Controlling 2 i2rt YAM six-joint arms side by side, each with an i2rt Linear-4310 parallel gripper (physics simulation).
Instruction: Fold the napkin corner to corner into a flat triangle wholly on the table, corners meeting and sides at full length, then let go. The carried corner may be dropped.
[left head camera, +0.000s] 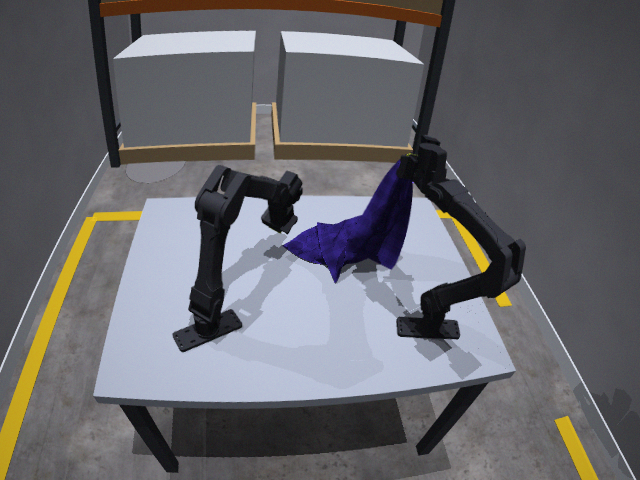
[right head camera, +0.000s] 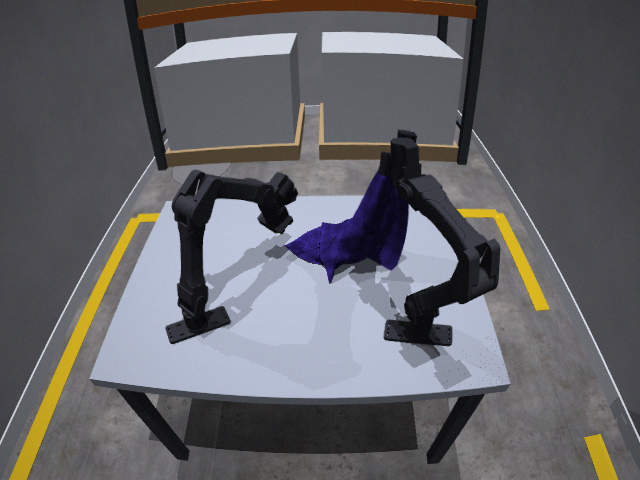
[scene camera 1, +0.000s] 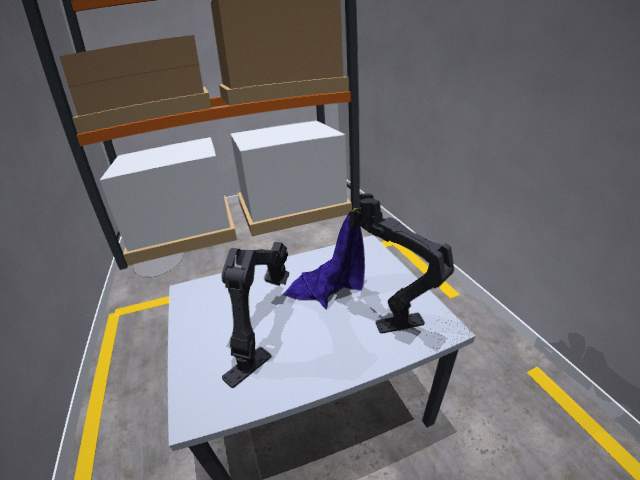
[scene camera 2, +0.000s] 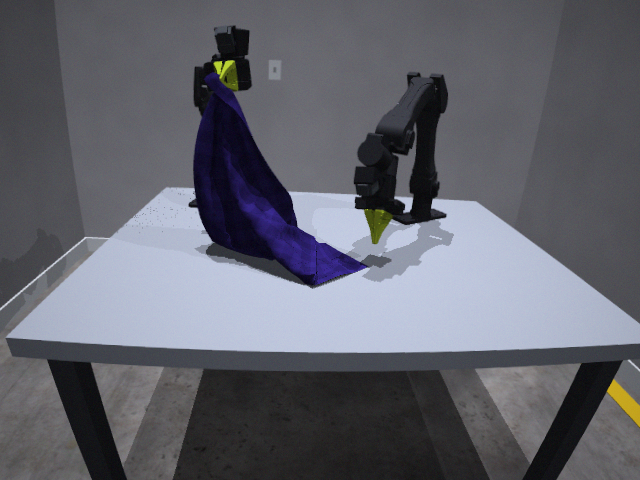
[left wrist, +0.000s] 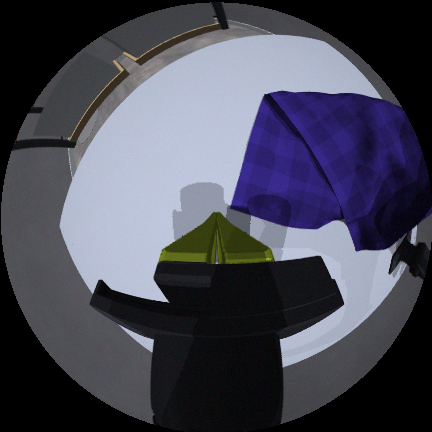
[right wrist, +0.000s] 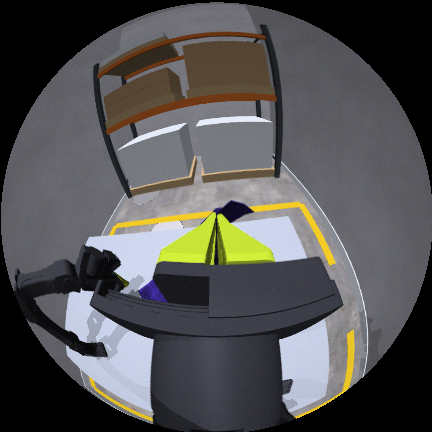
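Note:
A purple checked napkin (left head camera: 356, 235) (right head camera: 361, 232) (scene camera 1: 336, 271) (scene camera 2: 232, 191) (left wrist: 295, 165) hangs from its raised corner; its lower part rests on the table (left head camera: 155, 369) (scene camera 2: 439, 320). One corner points toward the left gripper and lies flat, with a creased flap beside it. My right gripper (scene camera 2: 218, 76) (right wrist: 215, 218) is shut on the raised corner, high above the table; a dark bit of cloth pokes out past its fingertips in the right wrist view. My left gripper (scene camera 2: 375, 242) (left wrist: 216, 217) is shut and empty, pointing down a little above the table, beside the flat corner and apart from it.
A storage rack (left head camera: 103, 87) (scene camera 1: 74, 155) with white boxes (left head camera: 186, 98) (right head camera: 392, 98) stands on the floor behind the table. Both arms' base plates (left head camera: 206, 330) (left head camera: 444, 328) sit toward the front of the table in the left head view. Yellow tape (left head camera: 41, 320) marks the floor.

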